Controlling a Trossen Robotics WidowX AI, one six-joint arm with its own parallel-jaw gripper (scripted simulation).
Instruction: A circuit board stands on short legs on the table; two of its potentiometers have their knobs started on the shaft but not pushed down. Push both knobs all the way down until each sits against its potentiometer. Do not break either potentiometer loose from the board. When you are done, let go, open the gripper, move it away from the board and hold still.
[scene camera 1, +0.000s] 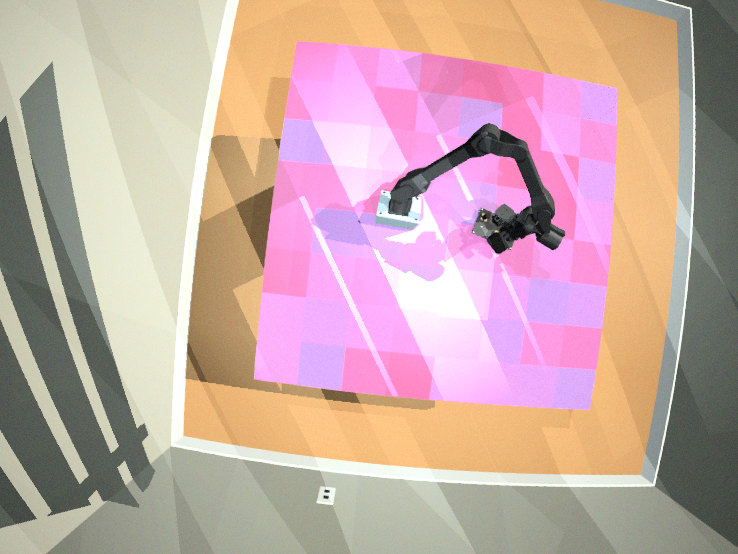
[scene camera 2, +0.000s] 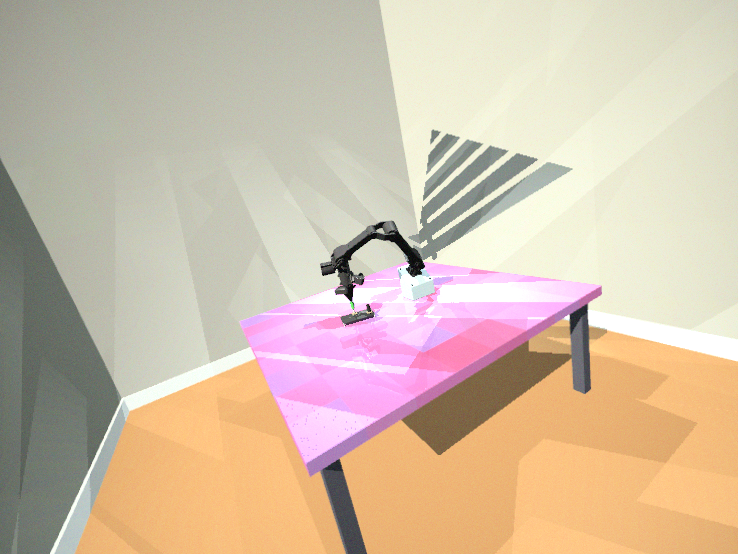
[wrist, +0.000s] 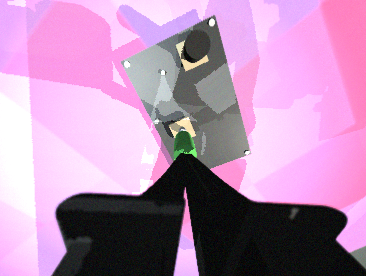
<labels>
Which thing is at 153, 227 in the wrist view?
My gripper.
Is my gripper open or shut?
Shut.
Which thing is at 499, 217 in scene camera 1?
My gripper.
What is my gripper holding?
Nothing.
</labels>
